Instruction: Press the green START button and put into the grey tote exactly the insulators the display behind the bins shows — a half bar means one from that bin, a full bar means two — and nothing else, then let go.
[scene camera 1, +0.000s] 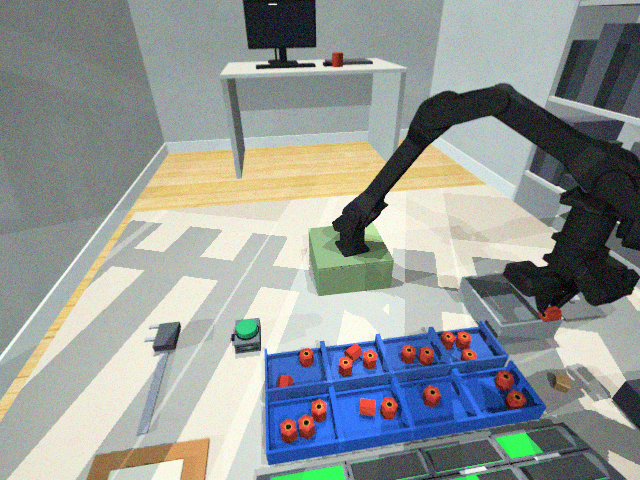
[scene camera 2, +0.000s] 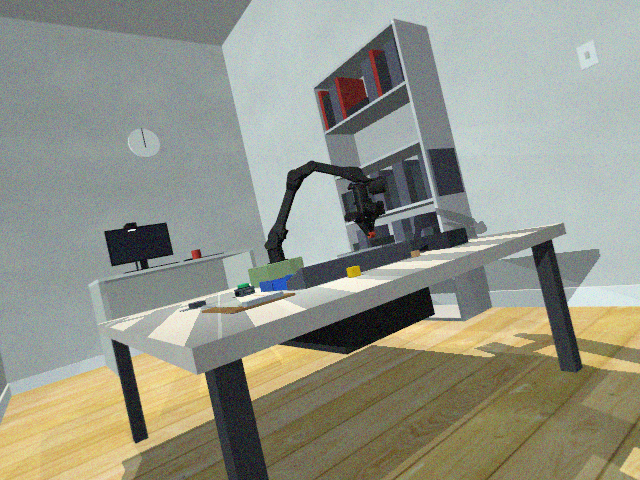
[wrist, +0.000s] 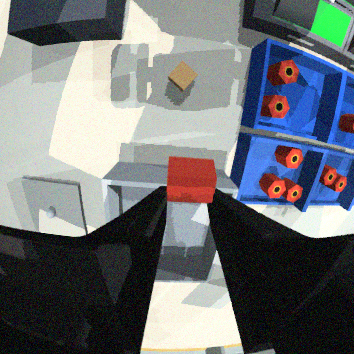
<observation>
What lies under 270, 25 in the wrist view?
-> A display panel.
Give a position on a grey hand tool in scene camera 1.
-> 166, 338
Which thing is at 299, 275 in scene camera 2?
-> A display panel.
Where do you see the gripper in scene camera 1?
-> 546, 310
</observation>
